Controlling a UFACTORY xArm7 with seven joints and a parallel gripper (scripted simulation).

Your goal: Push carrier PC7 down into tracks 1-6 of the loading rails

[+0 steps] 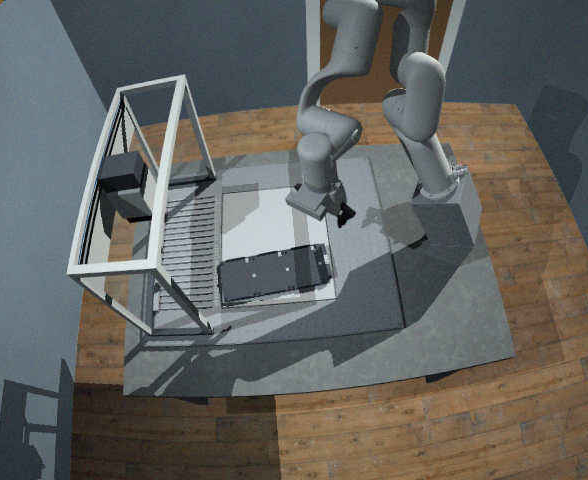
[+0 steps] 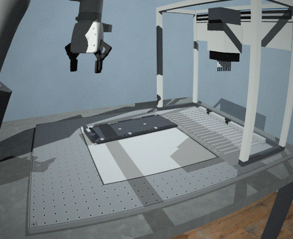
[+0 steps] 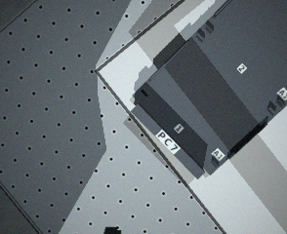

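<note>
My hand is 23 cm above the carrier PC7, 16 cm short of it and 6 cm to the right of it. From my hand the other things lie so: dark pipetting head 50 cm ahead, 10 cm above, 2 cm to the right.
</note>
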